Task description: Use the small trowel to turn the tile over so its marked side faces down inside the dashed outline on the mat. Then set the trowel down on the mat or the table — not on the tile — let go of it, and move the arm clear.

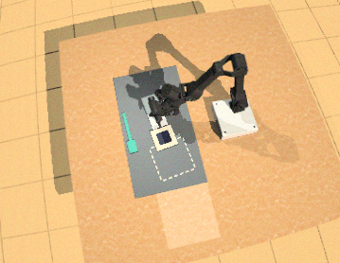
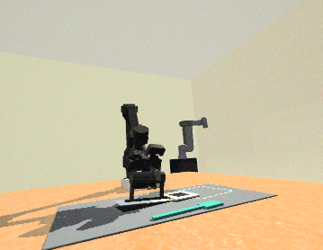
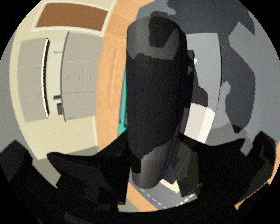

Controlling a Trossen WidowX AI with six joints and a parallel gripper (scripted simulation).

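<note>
Now: the grey mat 1 cm behind my gripper tip, 4 cm to the left of it and 8 cm below it. From my gripper tip the other things lie so: teal flat tool 13 cm ahead, 4 cm to the left, 5 cm below; then tile 3 cm behind, 10 cm to the left, 5 cm below; then small trowel 3 cm behind, 1 cm below.
</note>
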